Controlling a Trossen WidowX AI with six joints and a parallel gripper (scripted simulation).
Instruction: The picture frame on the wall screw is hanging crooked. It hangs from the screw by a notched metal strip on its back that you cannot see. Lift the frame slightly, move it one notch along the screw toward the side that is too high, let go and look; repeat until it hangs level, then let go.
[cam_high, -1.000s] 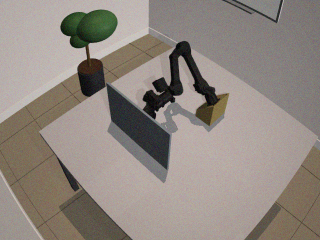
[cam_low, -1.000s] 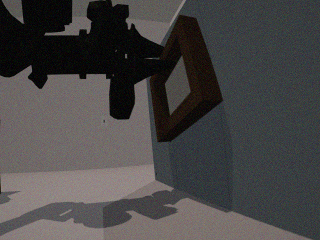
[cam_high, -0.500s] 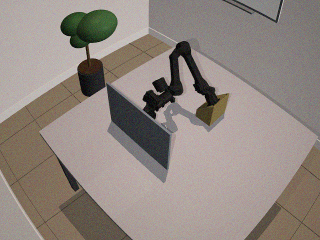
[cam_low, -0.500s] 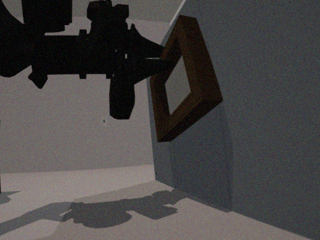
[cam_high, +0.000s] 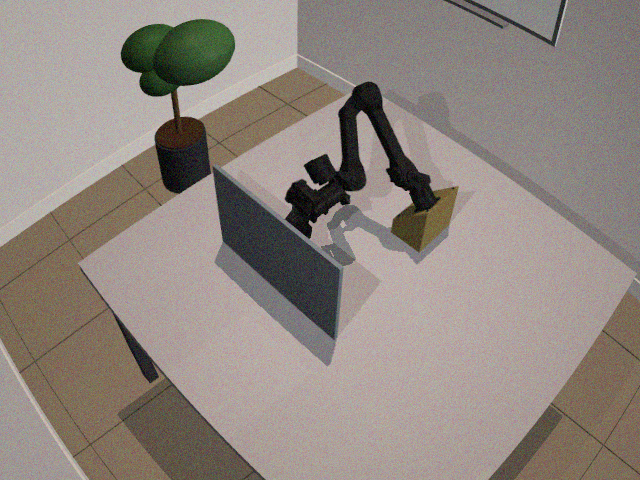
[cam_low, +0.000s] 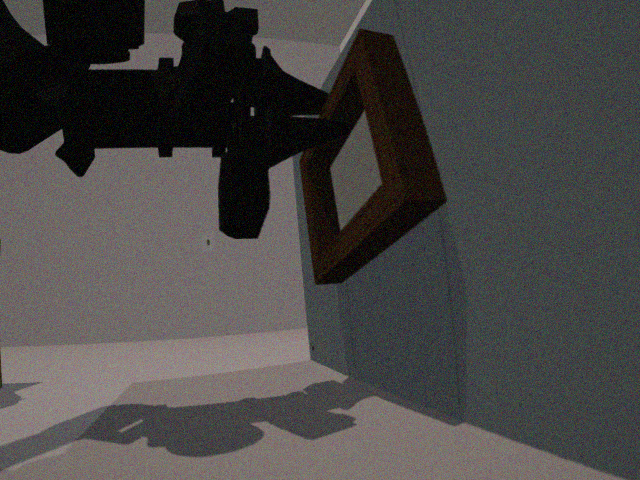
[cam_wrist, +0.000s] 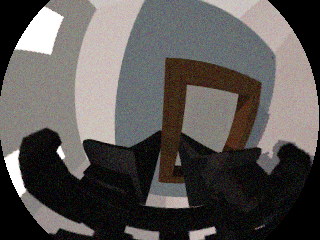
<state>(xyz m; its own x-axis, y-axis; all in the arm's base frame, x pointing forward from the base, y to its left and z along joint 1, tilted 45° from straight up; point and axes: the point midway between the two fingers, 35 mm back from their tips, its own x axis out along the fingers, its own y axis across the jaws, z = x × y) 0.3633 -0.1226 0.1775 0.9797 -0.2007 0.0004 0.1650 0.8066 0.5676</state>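
My gripper tip is now 5 cm above the brown wooden picture frame and 1 cm to the left of it. Round my gripper tip: dark grey wall panel 7 cm below, 1 cm ahead.
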